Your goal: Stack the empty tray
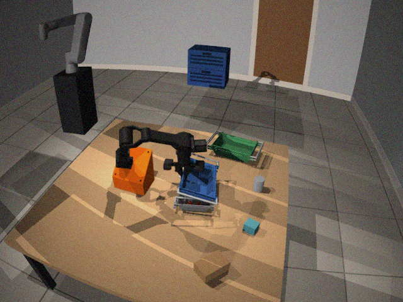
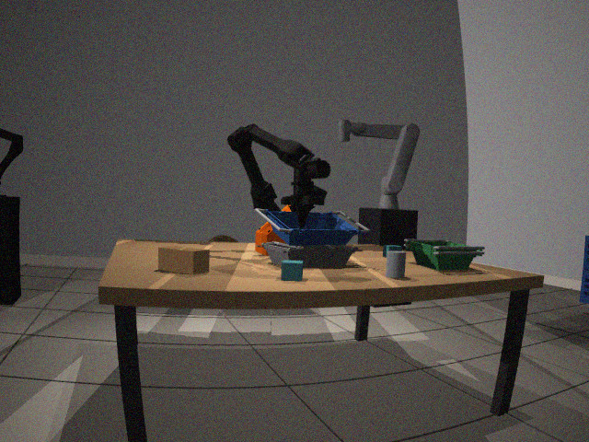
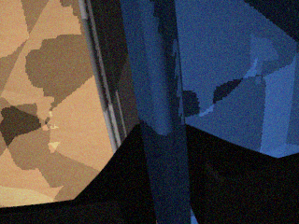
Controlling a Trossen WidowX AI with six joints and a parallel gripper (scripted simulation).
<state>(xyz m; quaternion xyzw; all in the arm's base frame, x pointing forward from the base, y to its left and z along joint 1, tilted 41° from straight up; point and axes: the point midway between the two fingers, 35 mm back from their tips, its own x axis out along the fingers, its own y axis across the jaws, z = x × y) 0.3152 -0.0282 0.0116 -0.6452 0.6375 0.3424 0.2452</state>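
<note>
Now: the blue tray 7 cm ahead of my gripper tip, 1 cm to the left of it and 1 cm above it. From my gripper tip the other things lie so: tan box 21 cm ahead, 42 cm to the right, 8 cm below; grey cylinder 37 cm ahead, 14 cm to the left, 8 cm below.
</note>
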